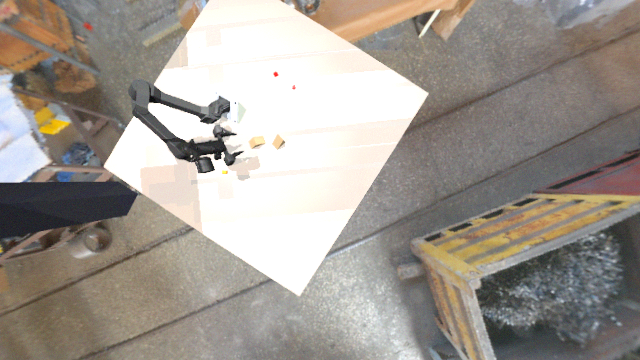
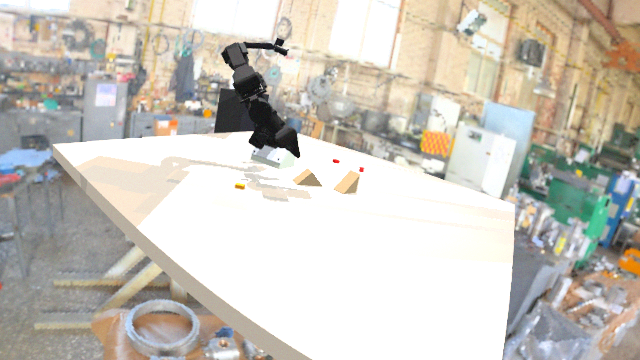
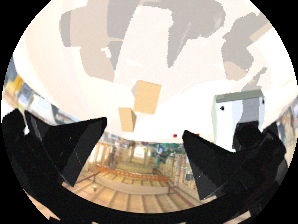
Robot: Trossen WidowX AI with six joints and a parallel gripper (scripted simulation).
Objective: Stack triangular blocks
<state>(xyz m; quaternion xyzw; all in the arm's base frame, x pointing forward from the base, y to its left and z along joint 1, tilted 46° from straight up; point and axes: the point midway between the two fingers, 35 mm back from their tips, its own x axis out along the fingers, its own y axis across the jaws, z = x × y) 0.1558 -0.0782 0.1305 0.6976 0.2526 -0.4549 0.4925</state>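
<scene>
Now: gripper tip 6 cm above the tan triangular block, 4 cm to the right of it and 4 cm short of it. Round my gripper tip: small orange marker (18 cm to the right, 8 cm below, 3 cm behind).
</scene>
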